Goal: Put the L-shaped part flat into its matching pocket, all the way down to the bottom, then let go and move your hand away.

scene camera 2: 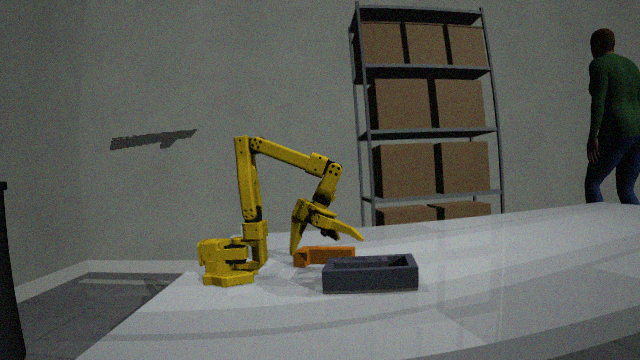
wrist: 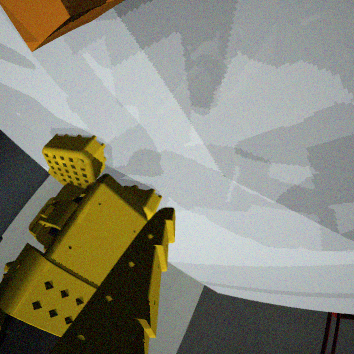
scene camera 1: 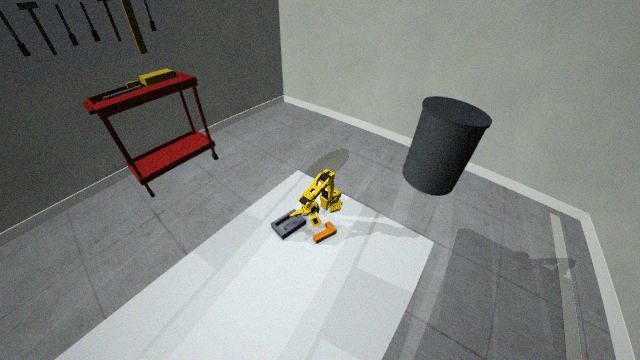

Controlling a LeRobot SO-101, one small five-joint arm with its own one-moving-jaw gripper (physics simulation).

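Where they show: hand at its tool point: (scene camera 2: 293, 253) (wrist: 174, 220) (scene camera 1: 317, 212); arm's base at its link origin: (scene camera 2: 242, 278) (wrist: 115, 174) (scene camera 1: 328, 207).
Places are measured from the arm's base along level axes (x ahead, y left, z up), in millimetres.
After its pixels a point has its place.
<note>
The orange L-shaped part (scene camera 1: 325, 233) @[x 161, y 92, z 30 mm] (scene camera 2: 326, 256) @[x 157, y 73, z 16 mm] (wrist: 37, 20) @[x 104, y 66, z 30 mm] lies flat on the white table top, beside the dark grey pocket block (scene camera 1: 295, 231) @[x 222, y -34, z 1 mm] (scene camera 2: 370, 278) @[x 209, y -123, z 23 mm]. The part and the block are apart. A recess shows in the top of the block, but its floor is partly hidden. My gripper (scene camera 1: 304, 219) (scene camera 2: 327, 246) is wide open and empty, low above the table. In scene camera 1, one jaw reaches over the near edge of the block and the other points down between block and part. In the wrist view one notched jaw shows, and the part is at the upper left.
The yellow arm base (scene camera 1: 331, 201) @[x 3, y 14, z 55 mm] (scene camera 2: 228, 267) @[x -21, y -10, z 23 mm] stands on the white table top (scene camera 1: 240, 300) @[x 594, y 13, z 0 mm] (scene camera 2: 280, 320) @[x 84, y -201, z 0 mm]. Beyond are a red cart (scene camera 1: 172, 156), a dark bin (scene camera 1: 445, 150) (scene camera 2: 10, 280), a shelf rack (scene camera 2: 425, 134) with boxes and a person (scene camera 2: 617, 95) in green.
</note>
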